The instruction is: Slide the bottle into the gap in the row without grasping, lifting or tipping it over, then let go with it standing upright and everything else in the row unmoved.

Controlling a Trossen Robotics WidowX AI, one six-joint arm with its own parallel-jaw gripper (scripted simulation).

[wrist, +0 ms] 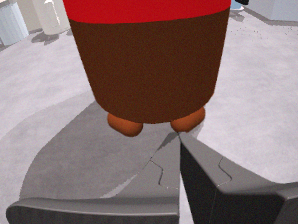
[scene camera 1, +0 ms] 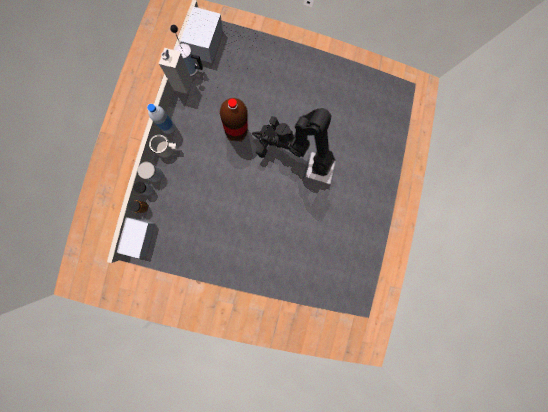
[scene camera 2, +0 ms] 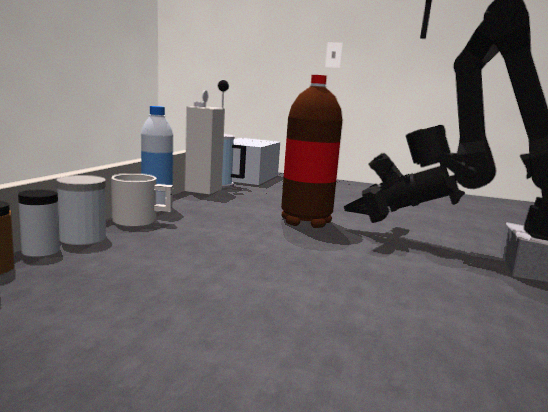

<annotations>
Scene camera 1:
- brown cola bottle: 234, 115
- white box: 135, 238
</annotations>
